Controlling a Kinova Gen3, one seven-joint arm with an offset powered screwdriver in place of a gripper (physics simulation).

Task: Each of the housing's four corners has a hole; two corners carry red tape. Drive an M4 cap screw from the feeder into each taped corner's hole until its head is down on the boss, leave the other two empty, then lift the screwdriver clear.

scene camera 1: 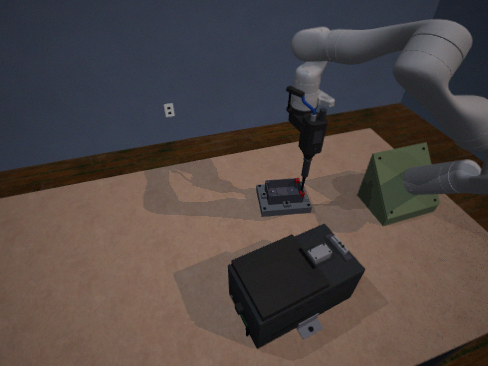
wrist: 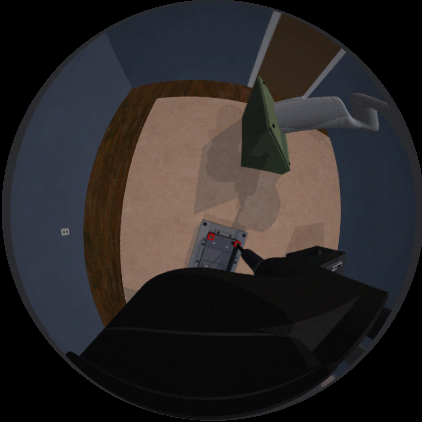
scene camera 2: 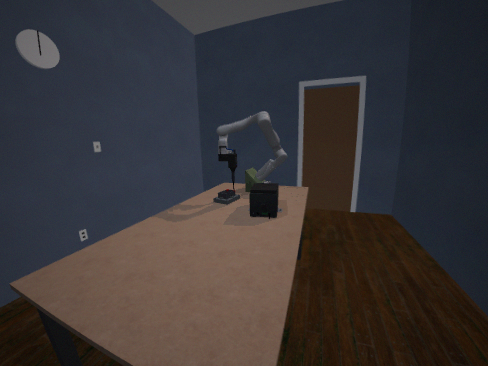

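Pixels of known places: hand at its tool point: [scene camera 1: 301,189] [wrist: 237,245] [scene camera 2: 233,189]; arm's base at its link origin: [scene camera 1: 414,180] [wrist: 278,118] [scene camera 2: 258,177].
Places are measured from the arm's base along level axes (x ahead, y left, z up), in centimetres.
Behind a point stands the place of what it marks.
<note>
The dark housing [scene camera 1: 284,197] @[x 40.4, y -15.3, z -4.9 cm] [scene camera 2: 226,194] @[x 44.8, y -16.9, z -4.4 cm] [wrist: 214,255] @[x 38.3, y -19.2, z -7.7 cm] sits on a grey base plate [scene camera 1: 270,210] @[x 45.8, y -14.6, z -8.1 cm] [wrist: 199,236] @[x 33.0, y -23.1, z -8.0 cm]. Red tape marks its far right corner [scene camera 1: 297,180] @[x 32.7, y -19.7, z -4.0 cm] [wrist: 211,236] @[x 32.4, y -20.1, z -3.9 cm] and near right corner [scene camera 1: 302,194] @[x 34.7, y -13.4, z -4.2 cm] [wrist: 237,243] @[x 34.1, y -14.2, z -3.0 cm], as seen from scene camera 1. My screwdriver [scene camera 1: 302,189] @[x 34.7, y -13.9, z -2.3 cm] [scene camera 2: 233,188] @[x 35.0, y -14.3, z -2.3 cm] [wrist: 239,246] @[x 34.3, y -14.4, z -0.6 cm] points down with its bit tip at the near right taped corner. Whether a screw is on the bit or in that hole is too small to tell. The black feeder [scene camera 1: 280,275] @[x 60.0, y 14.0, z 5.8 cm] [scene camera 2: 264,201] @[x 69.0, y 14.1, z -0.6 cm] [wrist: 320,254] @[x 40.4, y 12.3, z -1.5 cm] stands nearer to scene camera 1. My tool has no fingers to read.
A green wedge-shaped mount [scene camera 1: 395,175] @[x 6.6, y -3.1, z 2.3 cm] [scene camera 2: 249,181] @[x 12.6, y -6.4, z -1.2 cm] [wrist: 257,145] @[x 12.2, y -9.6, z 1.5 cm] carries the arm's base at the right in the scene camera 1 view. The feeder has a light bracket [scene camera 1: 310,327] @[x 54.3, y 22.1, z -10.4 cm] at its foot. The table [scene camera 1: 100,260] @[x 99.6, y -20.1, z -11.0 cm] [scene camera 2: 200,270] @[x 119.8, y -1.9, z -11.0 cm] [wrist: 165,160] @[x 9.9, y -33.9, z -11.0 cm] reaches close to the blue wall [scene camera 1: 90,75].
</note>
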